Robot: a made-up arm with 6 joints.
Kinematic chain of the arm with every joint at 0, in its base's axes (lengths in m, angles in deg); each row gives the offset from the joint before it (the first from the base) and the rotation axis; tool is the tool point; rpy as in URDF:
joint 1: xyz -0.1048 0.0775 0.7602 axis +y
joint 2: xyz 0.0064 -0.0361 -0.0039 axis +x
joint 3: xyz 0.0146 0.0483 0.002 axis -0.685 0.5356 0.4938
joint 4: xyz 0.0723 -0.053 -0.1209 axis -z
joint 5: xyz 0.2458 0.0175 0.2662 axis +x
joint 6: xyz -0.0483 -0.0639 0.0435 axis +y
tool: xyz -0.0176 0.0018 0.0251 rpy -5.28 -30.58 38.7
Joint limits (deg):
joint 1: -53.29..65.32
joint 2: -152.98..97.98
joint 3: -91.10..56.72
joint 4: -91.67..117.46
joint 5: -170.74..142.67
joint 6: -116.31..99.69
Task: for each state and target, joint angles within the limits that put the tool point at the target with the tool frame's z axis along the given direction. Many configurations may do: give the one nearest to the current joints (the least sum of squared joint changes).
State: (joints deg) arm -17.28 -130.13 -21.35 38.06 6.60 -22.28
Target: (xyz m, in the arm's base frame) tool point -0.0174 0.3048 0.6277 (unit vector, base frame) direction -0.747 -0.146 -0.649
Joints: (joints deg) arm 17.45 -152.98 -4.53 61.44 -4.35 -19.13
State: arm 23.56 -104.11 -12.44 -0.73 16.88 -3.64
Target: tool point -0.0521 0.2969 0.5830 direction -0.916 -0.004 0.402
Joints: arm 47.06 -149.76 -19.74 21.93 -6.80 -35.16
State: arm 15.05 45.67 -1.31 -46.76 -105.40 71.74
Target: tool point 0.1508 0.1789 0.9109 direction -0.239 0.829 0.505
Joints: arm 27.39 34.73 12.73 -45.94 -112.43 55.35
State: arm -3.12 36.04 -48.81 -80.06 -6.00 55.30
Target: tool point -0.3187 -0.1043 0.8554 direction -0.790 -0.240 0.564
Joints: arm -47.84 24.06 -76.93 -91.02 -25.94 97.29
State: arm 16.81 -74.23 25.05 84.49 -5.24 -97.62
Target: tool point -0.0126 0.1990 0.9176 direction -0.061 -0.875 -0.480
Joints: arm 1.56 -85.26 15.64 93.51 25.07 -116.06
